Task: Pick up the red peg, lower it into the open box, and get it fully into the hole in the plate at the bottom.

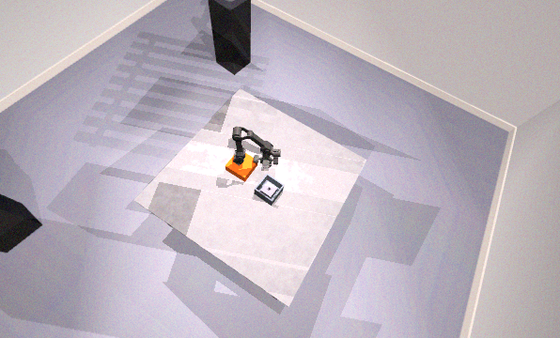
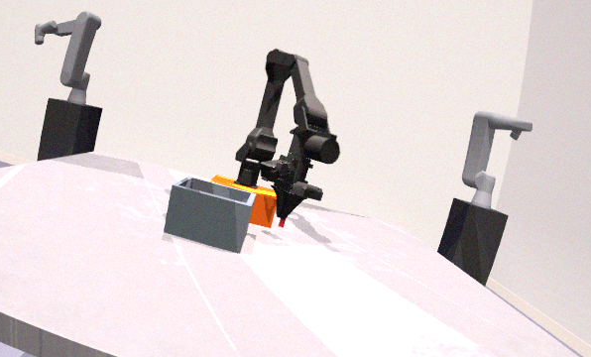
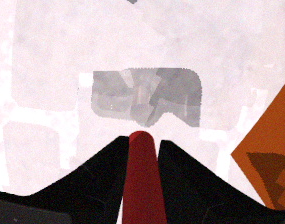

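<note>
My gripper tip is now 15 cm short of the pale plate and 14 cm to the left of it. Also, from my gripper tip: red peg 1 cm behind, 1 cm to the left, 2 cm above; then grey box 15 cm ahead, 14 cm to the right, 2 cm below.
</note>
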